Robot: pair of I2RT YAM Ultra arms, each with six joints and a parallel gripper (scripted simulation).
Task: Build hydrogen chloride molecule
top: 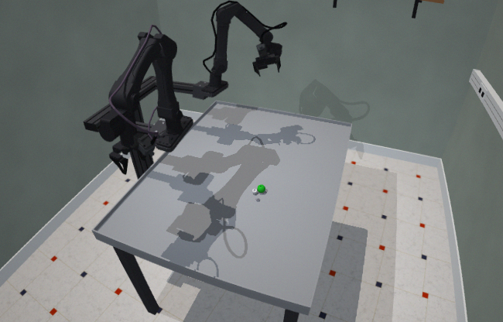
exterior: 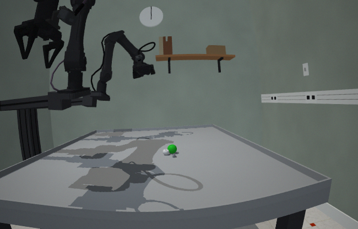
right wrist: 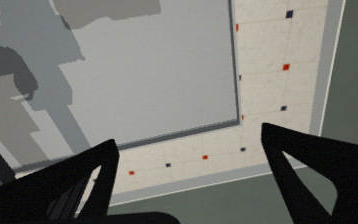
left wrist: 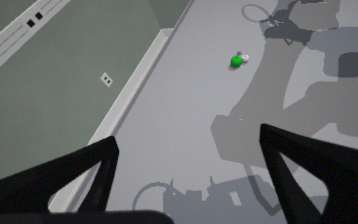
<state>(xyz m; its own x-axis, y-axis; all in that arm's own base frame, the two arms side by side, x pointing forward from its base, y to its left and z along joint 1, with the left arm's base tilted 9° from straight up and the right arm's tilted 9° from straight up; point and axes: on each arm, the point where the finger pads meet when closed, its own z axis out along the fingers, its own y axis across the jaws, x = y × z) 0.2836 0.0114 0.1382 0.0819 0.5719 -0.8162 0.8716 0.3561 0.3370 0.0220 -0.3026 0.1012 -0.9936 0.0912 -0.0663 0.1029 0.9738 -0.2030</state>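
Note:
Right now my right hand is 370 mm short of the green ball, 330 mm to the right of it and 310 mm above it. Round my right hand: white ball (340 mm ahead, 310 mm to the left, 310 mm below); grey peg (370 mm ahead, 320 mm below, 270 mm to the left).

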